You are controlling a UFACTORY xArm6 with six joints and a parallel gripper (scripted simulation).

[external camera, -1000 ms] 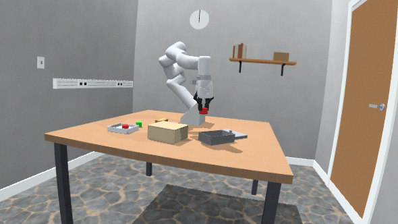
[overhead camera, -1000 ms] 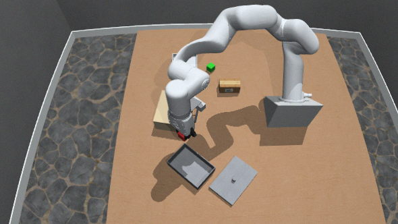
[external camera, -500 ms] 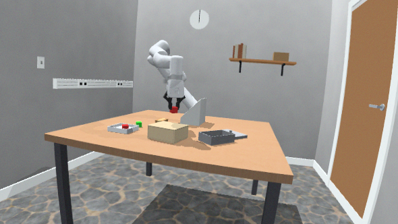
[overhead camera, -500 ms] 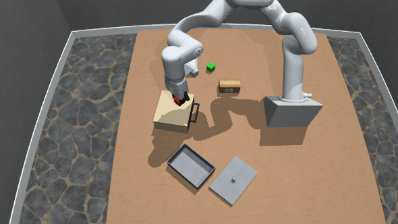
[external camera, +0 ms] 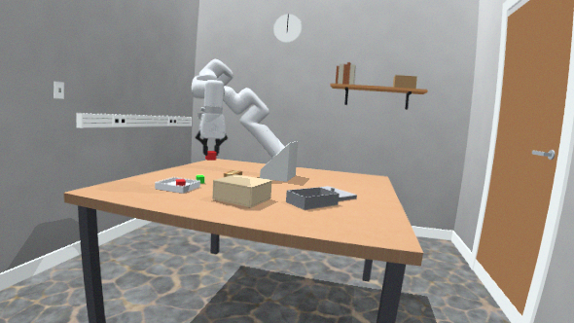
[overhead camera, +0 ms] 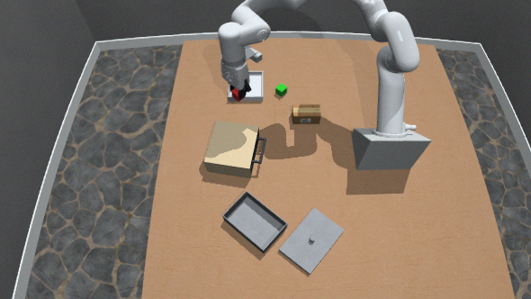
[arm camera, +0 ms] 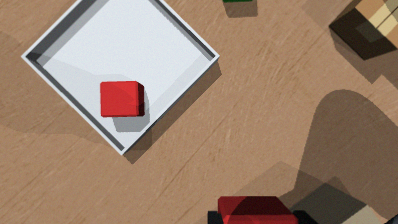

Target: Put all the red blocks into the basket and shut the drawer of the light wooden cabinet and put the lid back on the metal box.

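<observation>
Now: the white basket 1 cm behind my hand, 17 cm to the right of it and 17 cm below it. Also, from my hand: metal box 8 cm behind, 43 cm to the left, 16 cm below; then flat lid 28 cm behind, 48 cm to the left, 17 cm below; then taped cardboard box 26 cm behind, 2 cm to the right, 15 cm below.
</observation>
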